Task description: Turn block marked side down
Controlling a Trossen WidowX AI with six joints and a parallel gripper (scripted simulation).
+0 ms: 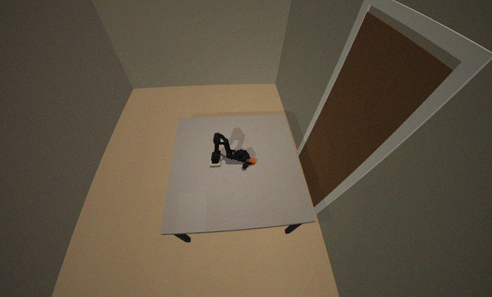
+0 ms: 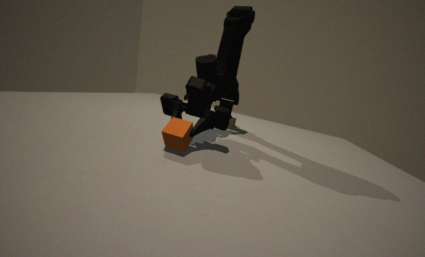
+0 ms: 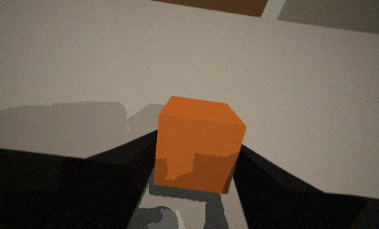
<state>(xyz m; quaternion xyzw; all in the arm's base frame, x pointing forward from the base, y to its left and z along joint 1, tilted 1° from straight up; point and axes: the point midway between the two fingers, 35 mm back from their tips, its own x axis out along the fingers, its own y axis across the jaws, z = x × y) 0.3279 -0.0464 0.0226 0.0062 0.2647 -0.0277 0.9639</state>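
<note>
Now: the orange block 10 mm below my gripper tip.
</note>
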